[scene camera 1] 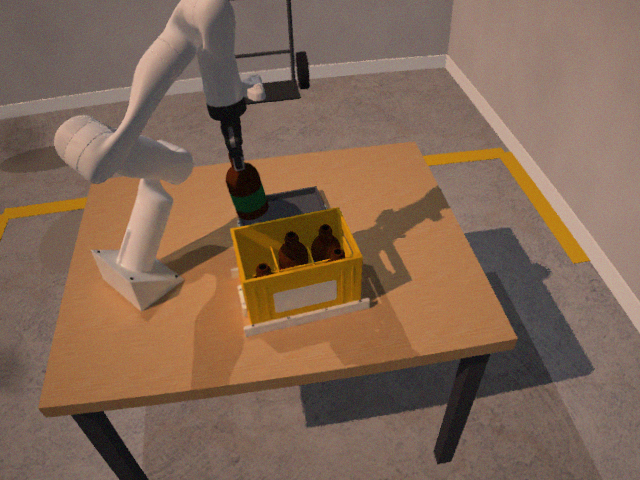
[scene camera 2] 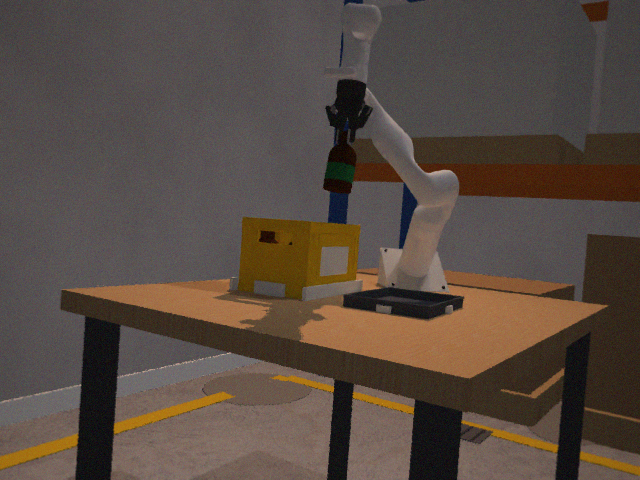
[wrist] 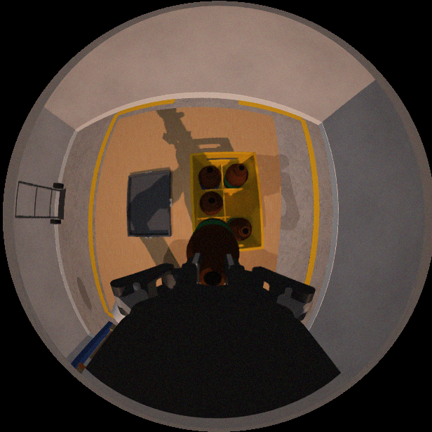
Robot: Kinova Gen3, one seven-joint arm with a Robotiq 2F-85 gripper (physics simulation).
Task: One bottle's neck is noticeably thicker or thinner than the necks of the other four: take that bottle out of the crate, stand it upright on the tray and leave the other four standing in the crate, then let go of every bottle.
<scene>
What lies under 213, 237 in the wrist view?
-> A bottle.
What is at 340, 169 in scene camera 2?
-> A bottle.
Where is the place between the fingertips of my gripper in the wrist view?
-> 212, 261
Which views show my gripper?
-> Scene camera 1, scene camera 2 and the wrist view: all of them.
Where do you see a bottle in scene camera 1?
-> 245, 187
</scene>
